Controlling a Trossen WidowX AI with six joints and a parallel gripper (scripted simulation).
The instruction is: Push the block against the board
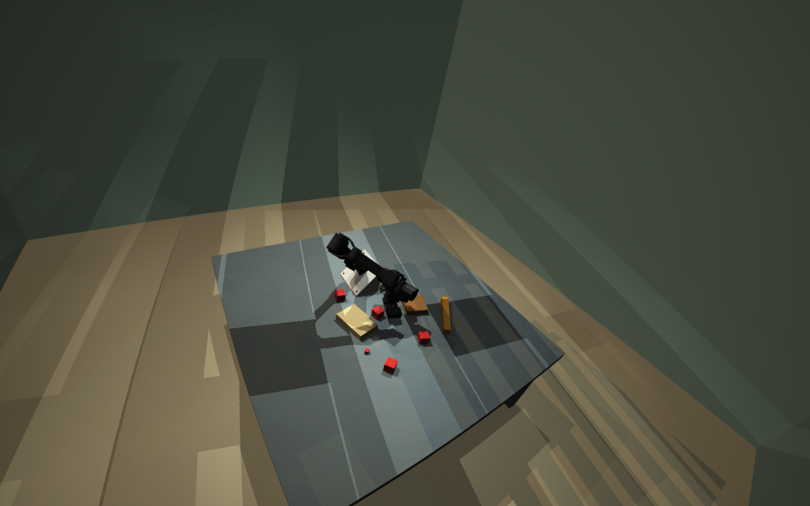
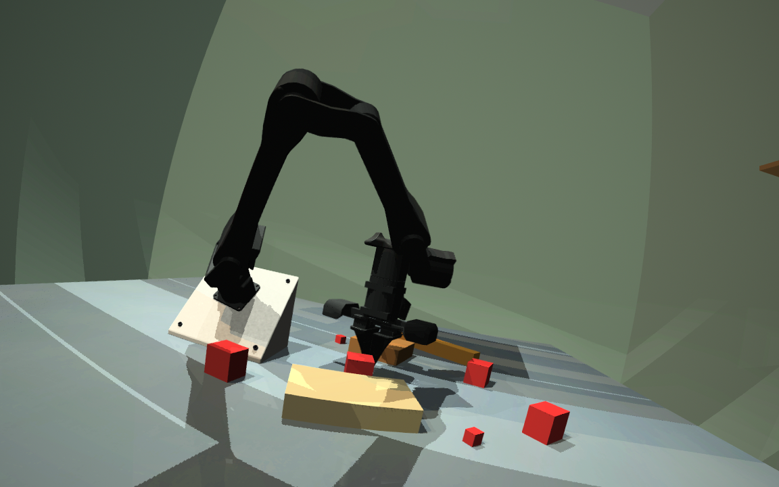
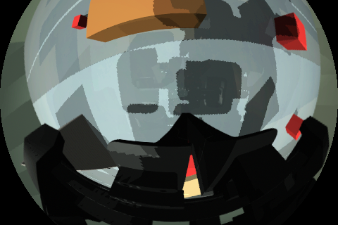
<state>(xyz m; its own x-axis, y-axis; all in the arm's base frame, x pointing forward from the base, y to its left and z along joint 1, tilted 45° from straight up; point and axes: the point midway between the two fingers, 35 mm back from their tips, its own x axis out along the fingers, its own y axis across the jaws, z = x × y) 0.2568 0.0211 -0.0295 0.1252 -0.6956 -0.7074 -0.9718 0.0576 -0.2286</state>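
The orange bar is 26 cm to the left of my gripper tip, 9 cm ahead of it and 1 cm above it. From my gripper tip the other things lie so: square block 15 cm to the left, 1 cm behind, 1 cm above; tan board 15 cm to the right, 2 cm ahead, 1 cm above.
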